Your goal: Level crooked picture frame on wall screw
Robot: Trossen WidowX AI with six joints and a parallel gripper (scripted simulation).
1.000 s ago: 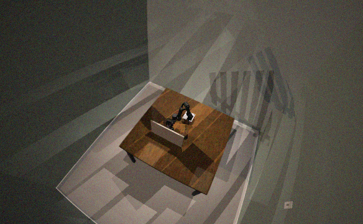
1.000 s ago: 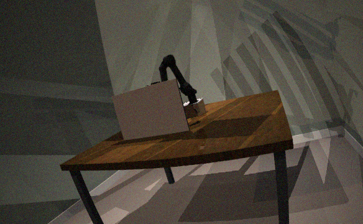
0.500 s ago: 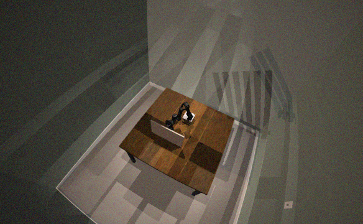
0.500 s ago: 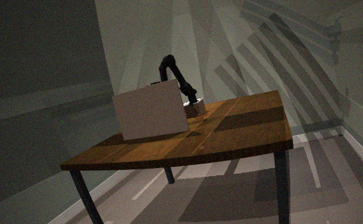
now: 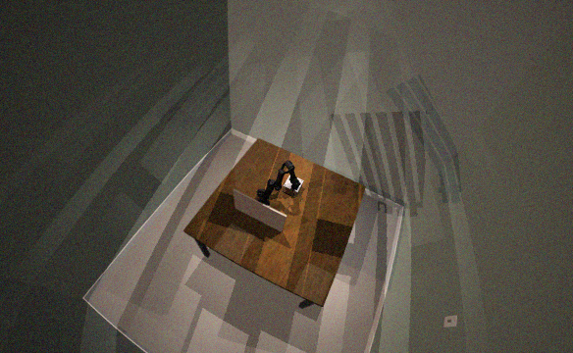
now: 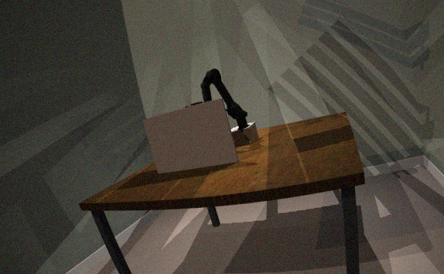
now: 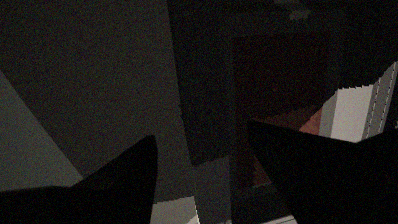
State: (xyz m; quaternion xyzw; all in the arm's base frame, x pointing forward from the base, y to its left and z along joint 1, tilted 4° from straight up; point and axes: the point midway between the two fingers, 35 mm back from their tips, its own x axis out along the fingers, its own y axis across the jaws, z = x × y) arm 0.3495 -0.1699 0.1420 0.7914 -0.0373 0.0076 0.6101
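The picture frame lies 1 cm ahead of my gripper tip, 2 cm to the left of it and 5 cm below it. Also, from my gripper tip: wall panel 2 cm ahead, 1 cm to the left, 6 cm below.
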